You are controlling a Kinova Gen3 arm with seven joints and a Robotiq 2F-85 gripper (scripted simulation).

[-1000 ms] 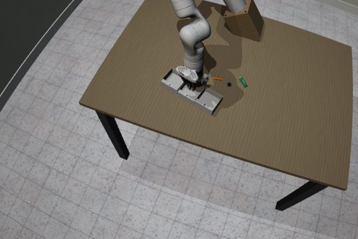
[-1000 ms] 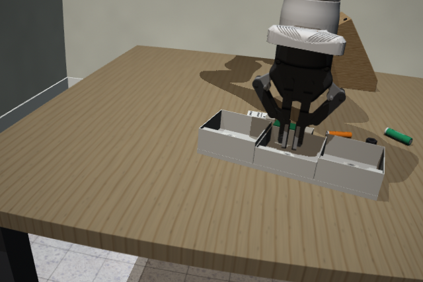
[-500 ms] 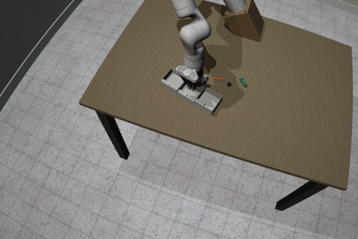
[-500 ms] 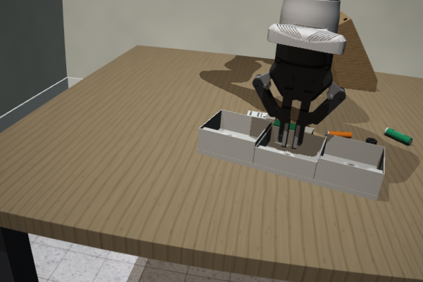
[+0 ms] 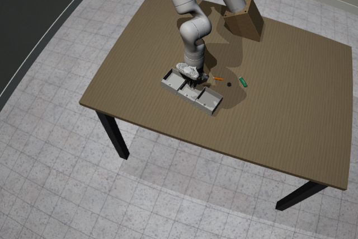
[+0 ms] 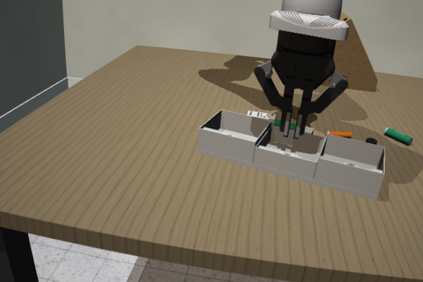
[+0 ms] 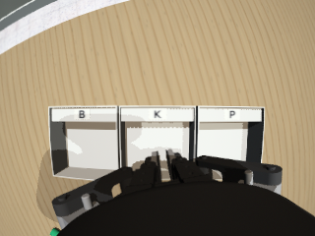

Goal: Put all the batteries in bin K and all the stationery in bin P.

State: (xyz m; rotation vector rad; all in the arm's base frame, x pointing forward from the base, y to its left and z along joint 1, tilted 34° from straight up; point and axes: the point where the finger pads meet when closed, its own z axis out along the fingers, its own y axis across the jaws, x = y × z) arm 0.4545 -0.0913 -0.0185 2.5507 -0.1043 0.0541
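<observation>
Right now the three joined grey bins is 30 mm below my hand and 20 mm ahead of it. The rest, counted from my hand: eraser: 80 mm behind, 50 mm below, 10 mm to the left; white domino: 130 mm behind, 50 mm to the right, 50 mm below; orange battery: 100 mm behind, 90 mm to the left, 50 mm below.
</observation>
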